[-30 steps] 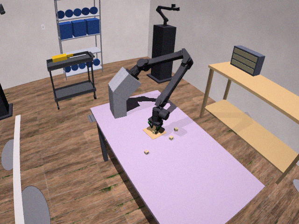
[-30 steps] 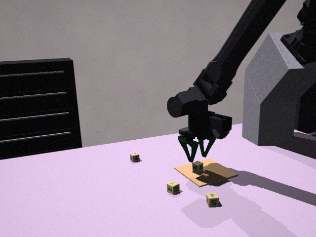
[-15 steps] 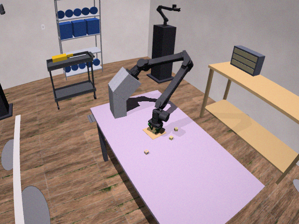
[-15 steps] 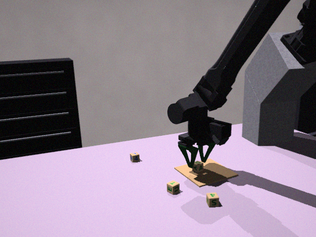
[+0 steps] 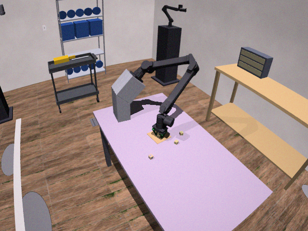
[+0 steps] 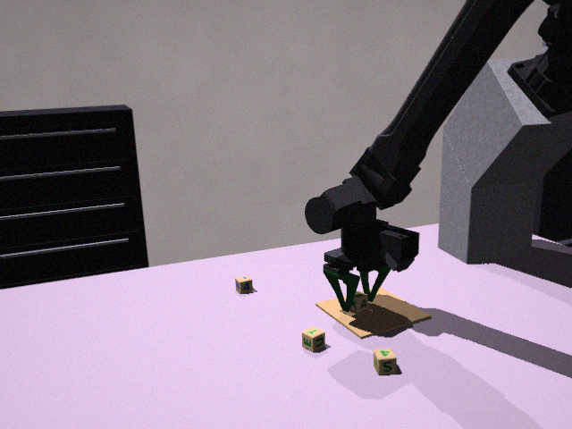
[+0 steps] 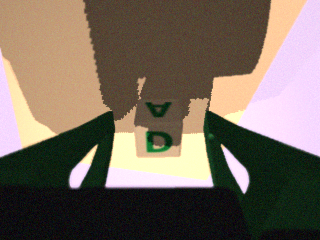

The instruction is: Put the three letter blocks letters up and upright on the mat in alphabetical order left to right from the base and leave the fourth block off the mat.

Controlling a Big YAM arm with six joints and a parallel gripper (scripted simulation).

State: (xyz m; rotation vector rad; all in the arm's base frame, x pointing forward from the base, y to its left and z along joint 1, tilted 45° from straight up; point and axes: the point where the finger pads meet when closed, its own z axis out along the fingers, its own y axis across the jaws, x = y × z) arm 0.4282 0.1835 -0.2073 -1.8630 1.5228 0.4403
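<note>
Right now the D block is right at my hand. From my hand the other things lie so: T block 120 mm ahead, 70 mm to the left; then L block 140 mm ahead, 170 mm to the right; then tan mat 20 mm behind, 10 mm to the left, 10 mm below.
</note>
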